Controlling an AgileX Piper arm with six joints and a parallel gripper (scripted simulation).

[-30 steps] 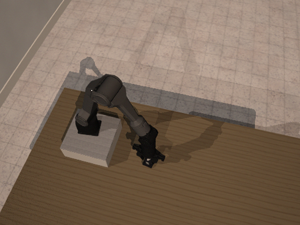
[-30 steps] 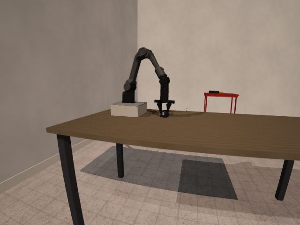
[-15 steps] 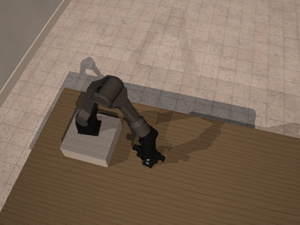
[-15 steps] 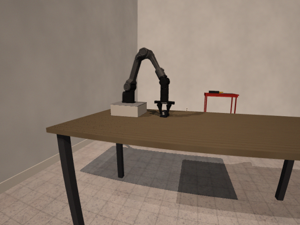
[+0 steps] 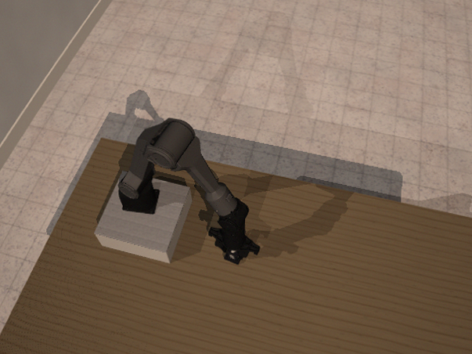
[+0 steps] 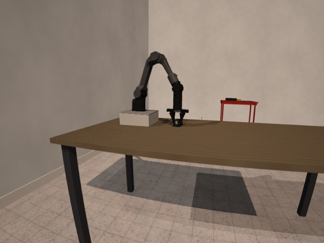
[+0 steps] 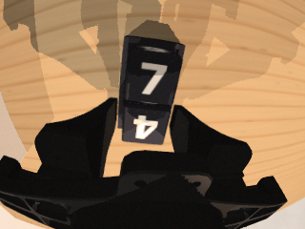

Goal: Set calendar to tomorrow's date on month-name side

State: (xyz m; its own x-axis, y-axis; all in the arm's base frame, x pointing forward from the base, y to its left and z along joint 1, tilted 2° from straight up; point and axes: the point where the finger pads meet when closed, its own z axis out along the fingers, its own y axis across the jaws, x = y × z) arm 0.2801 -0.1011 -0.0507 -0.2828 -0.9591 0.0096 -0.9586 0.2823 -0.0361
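The tray lies 20 mm to the left of my hand and 20 mm below it. Also, from my hand: black number cube (30 mm to the left, 10 mm ahead).
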